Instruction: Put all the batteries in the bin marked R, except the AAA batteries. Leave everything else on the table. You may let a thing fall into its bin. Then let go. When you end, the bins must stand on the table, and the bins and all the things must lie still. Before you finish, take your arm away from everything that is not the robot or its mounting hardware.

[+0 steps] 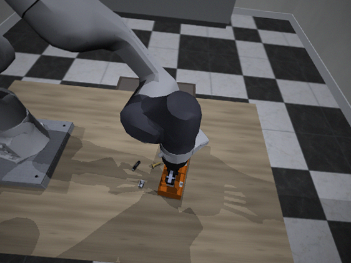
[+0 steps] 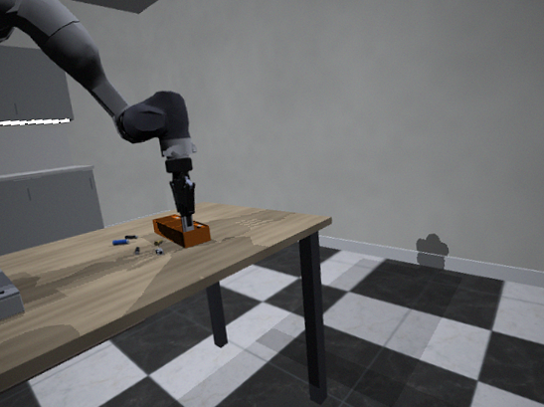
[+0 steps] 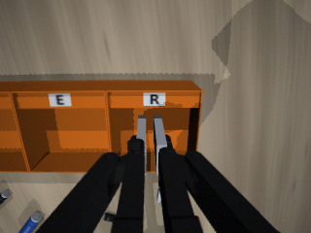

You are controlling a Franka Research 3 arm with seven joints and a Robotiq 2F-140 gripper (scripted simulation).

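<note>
Right now my hand is 1 cm short of the orange three-compartment bin row, 8 cm to the right of it and 3 cm above it. The rest, counted from my hand: thin black battery 14 cm behind, 6 cm to the left, 4 cm below; grey block 11 cm behind, 1 cm to the right, 4 cm below; yellow screw 7 cm behind, 7 cm to the left, 4 cm below.
</note>
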